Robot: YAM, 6 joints.
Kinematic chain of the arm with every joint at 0, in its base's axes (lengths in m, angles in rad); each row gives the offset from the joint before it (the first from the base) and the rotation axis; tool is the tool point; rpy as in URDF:
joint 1: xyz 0 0 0.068 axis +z
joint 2: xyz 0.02 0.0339 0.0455 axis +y
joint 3: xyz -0.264 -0.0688 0 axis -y
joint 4: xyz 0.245 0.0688 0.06 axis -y
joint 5: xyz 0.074 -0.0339 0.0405 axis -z
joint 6: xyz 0.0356 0 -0.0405 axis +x
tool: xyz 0 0 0 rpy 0 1.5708 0
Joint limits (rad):
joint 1: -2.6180..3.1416
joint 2: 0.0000..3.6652
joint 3: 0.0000..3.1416
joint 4: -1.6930..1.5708
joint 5: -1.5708..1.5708
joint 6: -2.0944..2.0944
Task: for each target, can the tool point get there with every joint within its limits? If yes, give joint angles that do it. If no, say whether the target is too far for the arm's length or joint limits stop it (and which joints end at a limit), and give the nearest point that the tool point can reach.
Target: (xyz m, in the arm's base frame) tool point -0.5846 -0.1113 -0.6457
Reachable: no: too far | nearest point -0.4188 -0.0099 -0.3362 | short by 0.365 m
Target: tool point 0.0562 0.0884 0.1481
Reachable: yes | joints 1.2328 0.8848 0.3664 -0.9853 0.7267 -1.1597
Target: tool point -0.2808 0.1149 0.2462
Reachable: yes | joints 2.7041 1.3835 0.6948 0.5254 -0.4320 -1.4328
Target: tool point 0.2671 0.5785 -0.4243
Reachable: no: too far | nearest point 0.2091 0.4529 -0.2799 | short by 0.200 m
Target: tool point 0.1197 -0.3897 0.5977
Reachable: yes | joints -1.2438 2.1197 2.6898 0.2175 0.3380 -0.4219
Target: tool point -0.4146 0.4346 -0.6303
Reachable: no: too far | nearest point -0.2962 0.3105 -0.3321 | short by 0.344 m
